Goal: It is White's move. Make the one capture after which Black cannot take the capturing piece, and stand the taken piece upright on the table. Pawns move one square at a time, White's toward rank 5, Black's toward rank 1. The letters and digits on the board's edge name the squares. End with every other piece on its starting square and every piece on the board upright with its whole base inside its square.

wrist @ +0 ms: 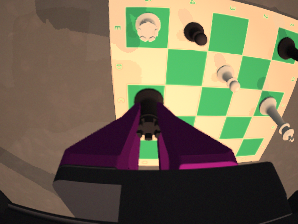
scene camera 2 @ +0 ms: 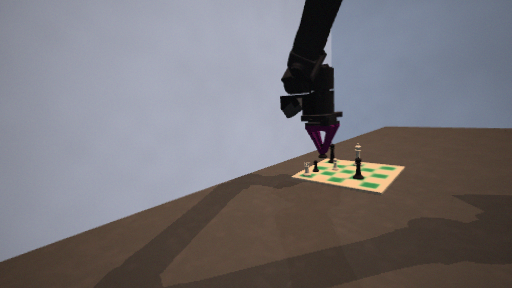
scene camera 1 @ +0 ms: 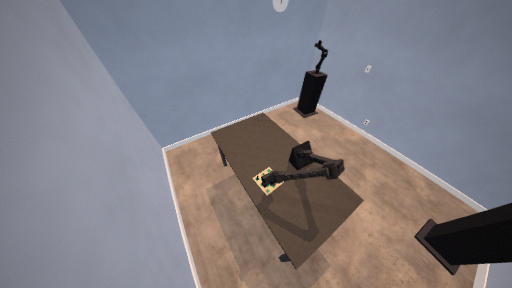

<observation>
In view: the gripper [scene camera 2: 323, 153] and a black pawn [wrist: 148, 126].
The gripper is seen too in the wrist view [wrist: 148, 110].
</observation>
